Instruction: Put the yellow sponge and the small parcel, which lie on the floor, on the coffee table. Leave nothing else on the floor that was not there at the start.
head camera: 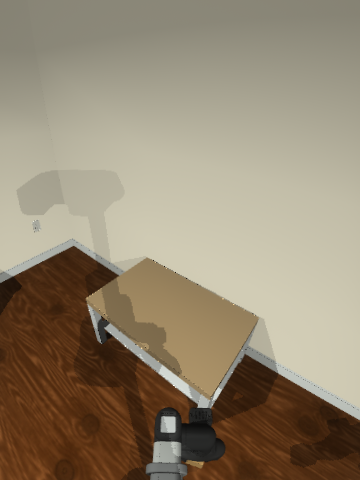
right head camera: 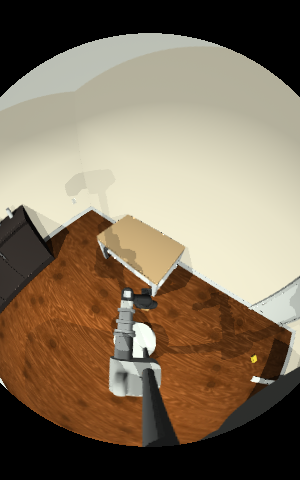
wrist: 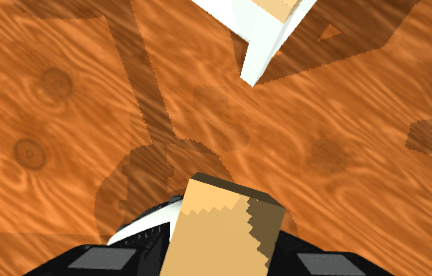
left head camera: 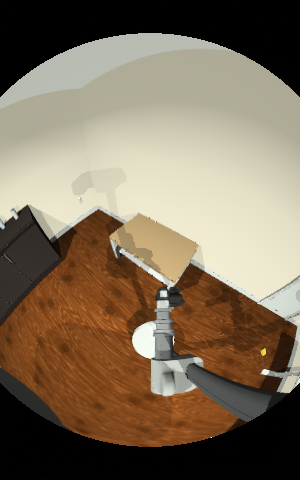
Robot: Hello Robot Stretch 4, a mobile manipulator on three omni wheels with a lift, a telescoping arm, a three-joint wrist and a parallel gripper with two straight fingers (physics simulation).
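Places are measured from the robot's base along level axes (x back, y right, z up), in millimetres.
Where they show: gripper, fingertip midpoint: (wrist: pixel 216 243); robot's base, link origin: (right head camera: pixel 135 339) (left head camera: pixel 152 338).
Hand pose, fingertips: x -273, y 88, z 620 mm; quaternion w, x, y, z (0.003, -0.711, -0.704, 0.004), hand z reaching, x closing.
Things, the pixels of their top centre, and the offset from my fingertips. Level surfaces: height alone.
- small parcel, top centre: (wrist: pixel 221 248) (head camera: pixel 197 451) dx -9, dy +2, dz +33 mm
- coffee table, surface height: dz -198 mm
- yellow sponge, top centre: (right head camera: pixel 254 358) (left head camera: pixel 263 351) dx +835, dy +1438, dz -603 mm
The small parcel (wrist: pixel 222 230) (head camera: pixel 195 464) is a tan box, held between the two black fingers of my gripper (wrist: pixel 216 243), which is shut on it; in the head camera view the wrist hides most of it. The parcel is above the floor, in front of the near corner of the coffee table. The coffee table (head camera: pixel 185 320) (left head camera: pixel 157 245) (right head camera: pixel 142 246) has a bare tan top and white legs; its near leg also shows in the wrist view. The yellow sponge (left head camera: pixel 263 352) (right head camera: pixel 254 359) lies on the floor at the right, near a white leg of another piece of furniture.
A dark cabinet (left head camera: pixel 30 260) (right head camera: pixel 22 250) stands at the left. A wall with a white baseboard (head camera: pixel 320 392) runs behind the coffee table. A white foot (left head camera: pixel 272 372) (right head camera: pixel 262 380) stands on the floor beside the sponge. My round white base (left head camera: pixel 145 340) is below the arm.
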